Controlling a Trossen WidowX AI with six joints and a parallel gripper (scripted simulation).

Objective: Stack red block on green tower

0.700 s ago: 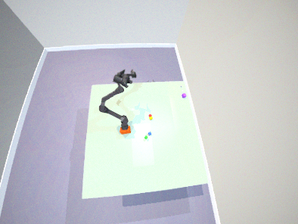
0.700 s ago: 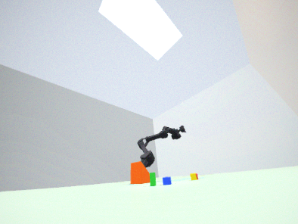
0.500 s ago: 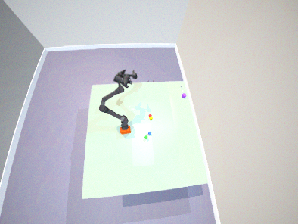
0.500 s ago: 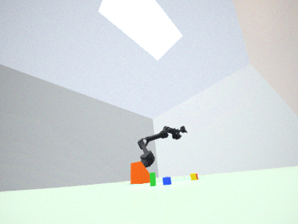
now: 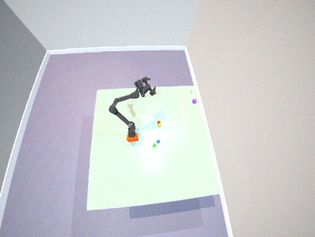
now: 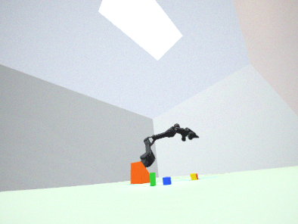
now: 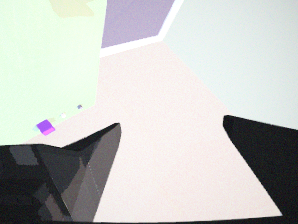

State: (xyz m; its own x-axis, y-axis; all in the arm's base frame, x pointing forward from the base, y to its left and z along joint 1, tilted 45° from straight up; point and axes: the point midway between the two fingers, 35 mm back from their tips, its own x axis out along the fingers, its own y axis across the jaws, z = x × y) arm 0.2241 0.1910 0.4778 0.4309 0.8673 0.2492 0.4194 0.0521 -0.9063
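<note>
My gripper tip is 8 cm short of the red block, 31 cm to the left of it and 30 cm above it. Round my gripper tip: yellow block: 9 cm ahead, 35 cm to the right, 30 cm below; blue block: 8 cm ahead, 53 cm to the right, 30 cm below.
</note>
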